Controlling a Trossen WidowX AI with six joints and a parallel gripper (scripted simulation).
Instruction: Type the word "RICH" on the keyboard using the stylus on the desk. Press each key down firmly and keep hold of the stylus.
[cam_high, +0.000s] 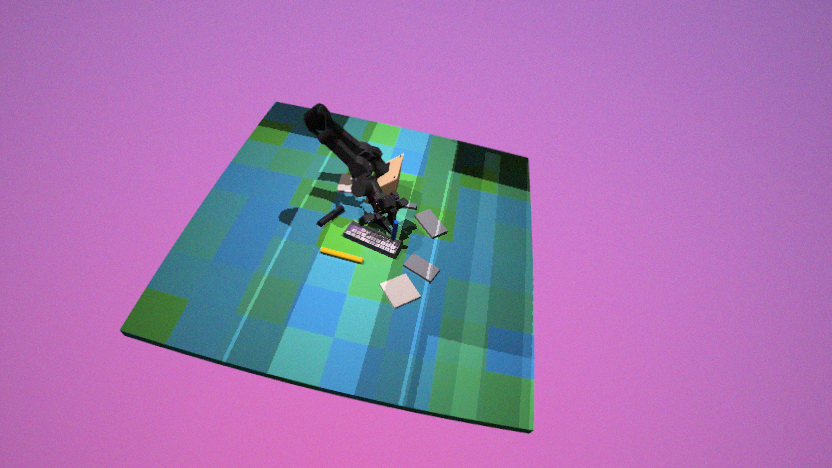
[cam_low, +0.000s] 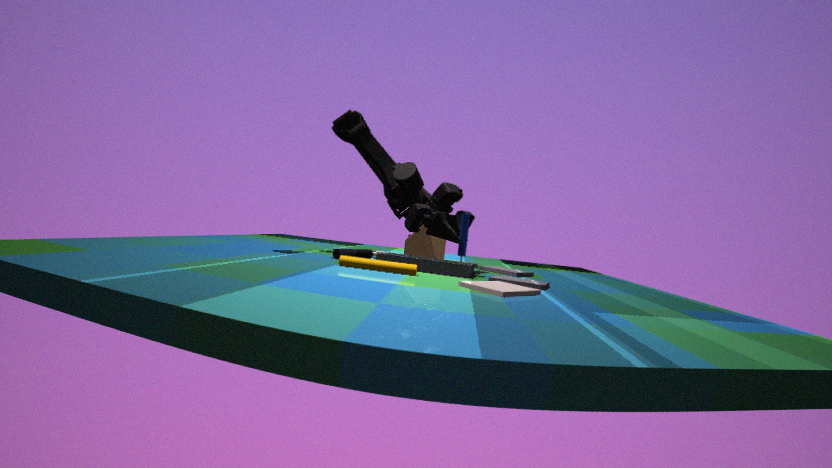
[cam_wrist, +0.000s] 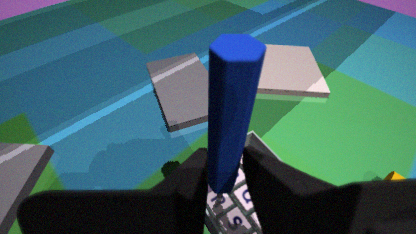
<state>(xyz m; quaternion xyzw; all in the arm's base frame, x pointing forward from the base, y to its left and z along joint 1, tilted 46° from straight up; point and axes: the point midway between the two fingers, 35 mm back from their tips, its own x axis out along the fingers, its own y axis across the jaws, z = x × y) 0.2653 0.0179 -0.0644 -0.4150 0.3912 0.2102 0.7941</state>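
Right now my gripper tip is 9 cm short of the yellow bar, 17 cm to the left of it and 6 cm above it. From my gripper tip the other things lie so: stylus 2 cm below.
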